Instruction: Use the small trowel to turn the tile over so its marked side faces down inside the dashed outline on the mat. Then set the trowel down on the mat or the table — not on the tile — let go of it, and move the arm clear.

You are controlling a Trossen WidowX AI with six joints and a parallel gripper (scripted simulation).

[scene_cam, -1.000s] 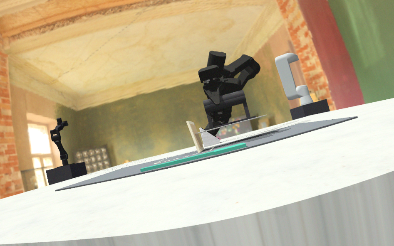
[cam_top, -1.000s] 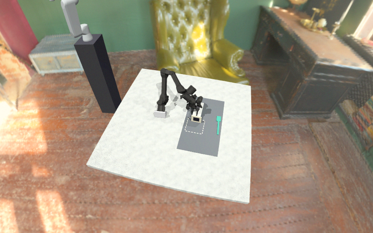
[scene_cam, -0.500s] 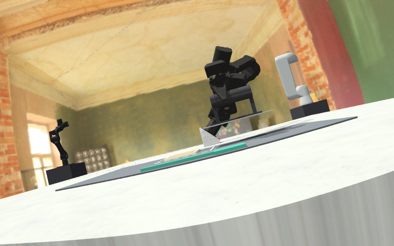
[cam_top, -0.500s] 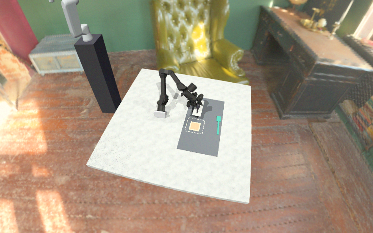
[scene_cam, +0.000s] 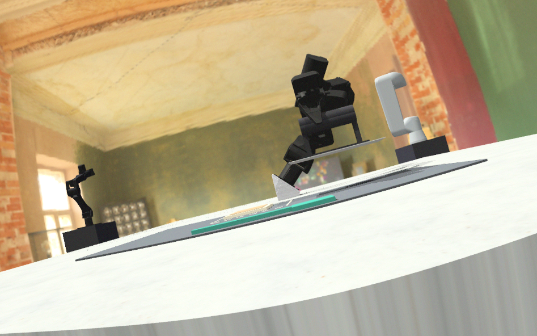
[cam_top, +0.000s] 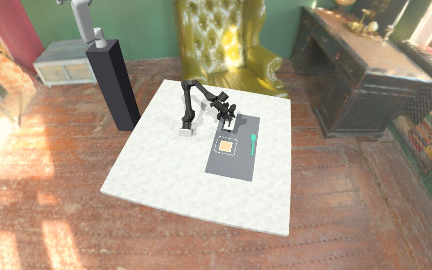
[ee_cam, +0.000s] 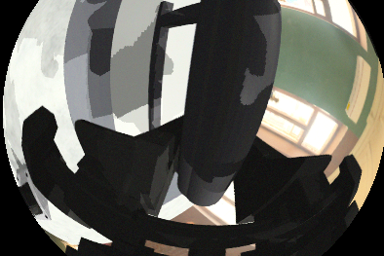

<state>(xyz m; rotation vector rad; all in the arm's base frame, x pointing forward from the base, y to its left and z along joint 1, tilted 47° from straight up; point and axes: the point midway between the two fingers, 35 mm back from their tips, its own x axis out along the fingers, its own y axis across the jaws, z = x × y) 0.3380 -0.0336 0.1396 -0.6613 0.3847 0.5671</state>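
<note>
The black-handled float lies 3 cm behind my gripper tip and 1 cm below it. Round my gripper tip: cream tile 5 cm behind, 19 cm to the right, 12 cm below; teal trowel 17 cm ahead, 13 cm to the right, 12 cm below; grey mat 3 cm ahead, 13 cm to the right, 15 cm below.
</note>
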